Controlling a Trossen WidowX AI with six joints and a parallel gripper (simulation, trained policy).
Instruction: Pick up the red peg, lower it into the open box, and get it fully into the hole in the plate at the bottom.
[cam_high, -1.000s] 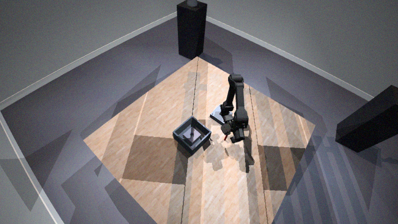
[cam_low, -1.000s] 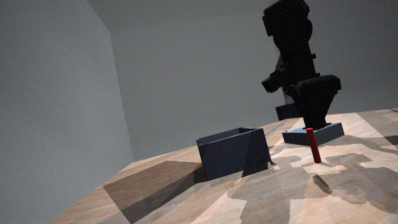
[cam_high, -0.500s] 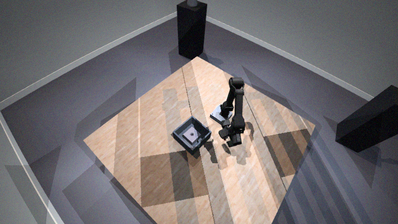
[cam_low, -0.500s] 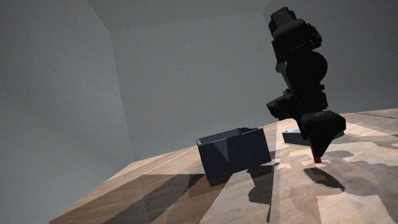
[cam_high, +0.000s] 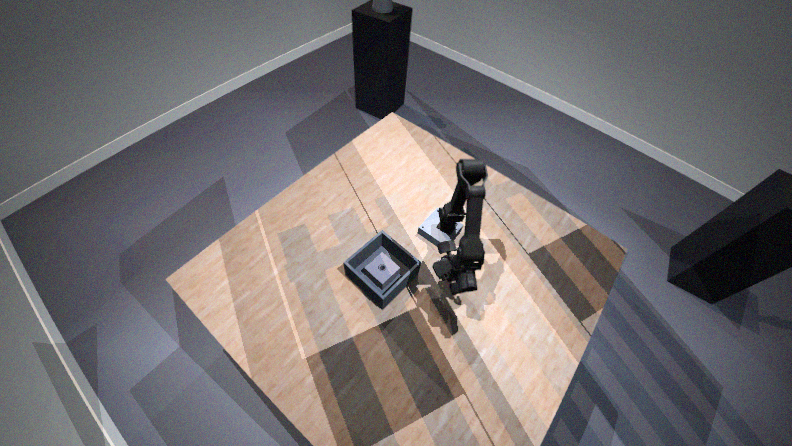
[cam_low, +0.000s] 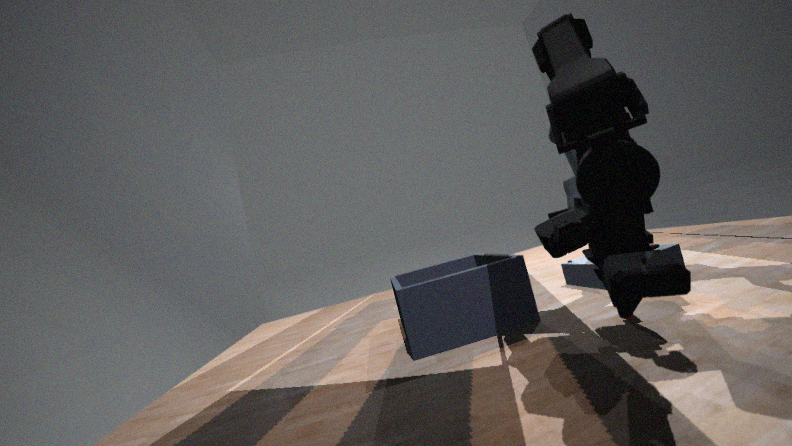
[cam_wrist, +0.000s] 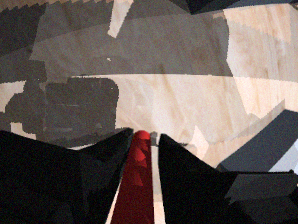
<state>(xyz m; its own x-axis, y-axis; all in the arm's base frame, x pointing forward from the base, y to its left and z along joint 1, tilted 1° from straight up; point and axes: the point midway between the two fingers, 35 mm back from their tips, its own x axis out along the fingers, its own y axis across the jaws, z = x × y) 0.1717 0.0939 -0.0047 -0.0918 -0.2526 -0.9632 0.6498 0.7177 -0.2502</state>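
Now: gripper tip 30 mm below the red peg and 10 mm to the right of it. The rest, counted from my gripper tip: plate: 190 mm to the right, 130 mm ahead, 40 mm above; box: 190 mm to the right, 130 mm ahead, 20 mm above.
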